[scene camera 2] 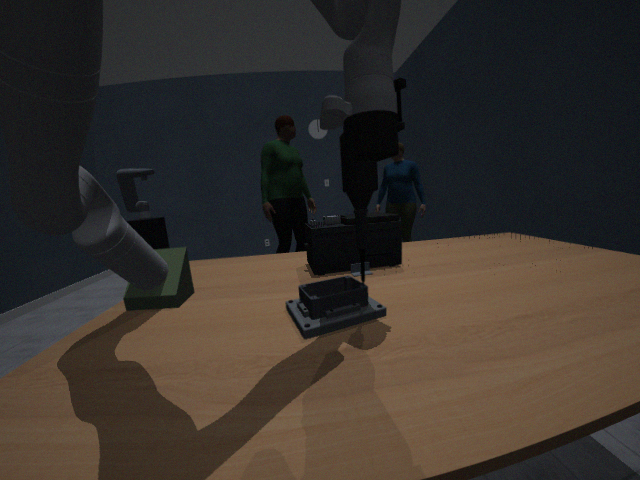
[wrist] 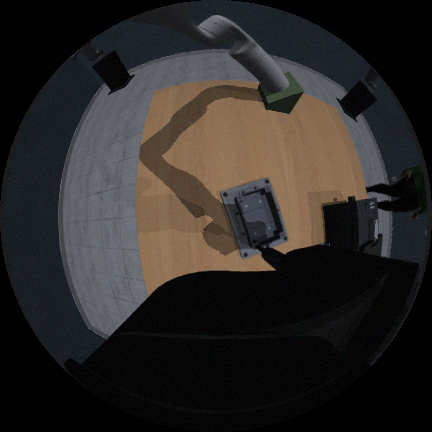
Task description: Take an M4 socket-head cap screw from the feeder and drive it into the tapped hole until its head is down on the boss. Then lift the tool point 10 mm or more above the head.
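My screwdriver [scene camera 2: 362, 280] [wrist: 258, 246] points down, with its thin dark tip at one corner of the open dark housing [scene camera 2: 330, 300] [wrist: 278, 216]. The tip looks at or very close to the corner's rim; contact cannot be told. The housing sits on a grey base plate [scene camera 2: 334, 324] [wrist: 230, 194] with holes at its corners. The tapped hole and any screw at the tip are too small and dark to make out. The black feeder box [scene camera 2: 333, 252] [wrist: 340, 225] stands on the table behind the housing in the scene view.
A small grey bracket [scene camera 2: 360, 272] lies in front of the feeder. The arm rises from a green block [scene camera 2: 178, 279] [wrist: 281, 100] at the left of the wooden table [scene camera 2: 491, 330] [wrist: 200, 135]. A person in green [scene camera 2: 283, 173] and one in blue [scene camera 2: 401, 180] stand beyond it.
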